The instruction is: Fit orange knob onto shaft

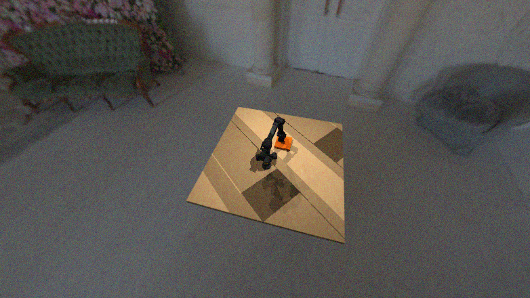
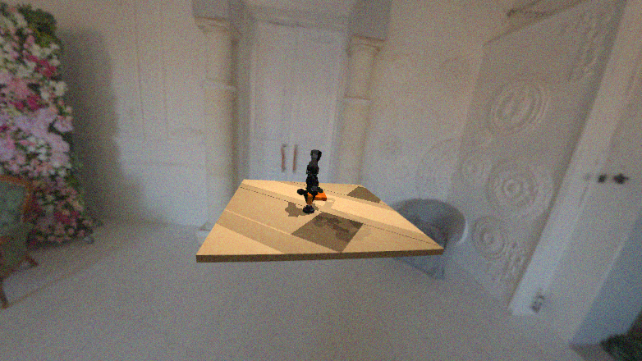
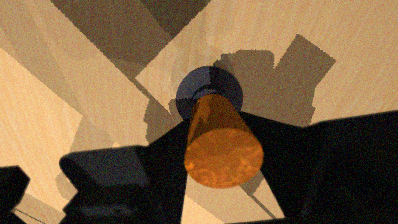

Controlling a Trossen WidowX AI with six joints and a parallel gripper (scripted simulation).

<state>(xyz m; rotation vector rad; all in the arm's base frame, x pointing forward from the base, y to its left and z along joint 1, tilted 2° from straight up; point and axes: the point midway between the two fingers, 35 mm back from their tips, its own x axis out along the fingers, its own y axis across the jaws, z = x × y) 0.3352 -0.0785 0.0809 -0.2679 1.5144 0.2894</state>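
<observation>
Now: the orange knob 30 mm above my gripper tip. The rest, counted from my gripper tip: pedestal with D-shaped shaft 40 mm below.
</observation>
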